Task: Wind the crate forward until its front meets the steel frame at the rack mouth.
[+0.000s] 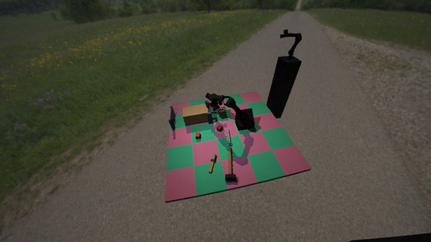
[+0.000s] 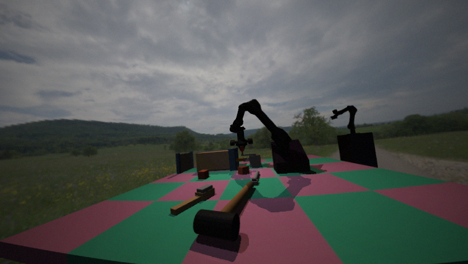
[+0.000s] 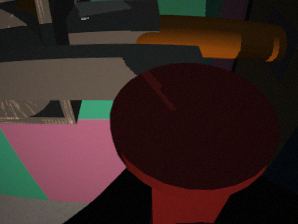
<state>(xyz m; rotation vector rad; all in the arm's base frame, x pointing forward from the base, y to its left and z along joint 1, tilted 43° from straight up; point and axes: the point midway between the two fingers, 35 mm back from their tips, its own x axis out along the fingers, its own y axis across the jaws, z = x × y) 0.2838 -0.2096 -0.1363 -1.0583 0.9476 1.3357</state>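
The winch handle lies 40 mm behind my gripper tip, 20 mm to the left of it and 30 mm below it. From my gripper tip the other things lie so: grey winch (120 mm behind, 10 mm to the left, 100 mm below); then red knob (20 mm to the left); then frame (60 mm ahead, 20 mm to the left, 30 mm below).
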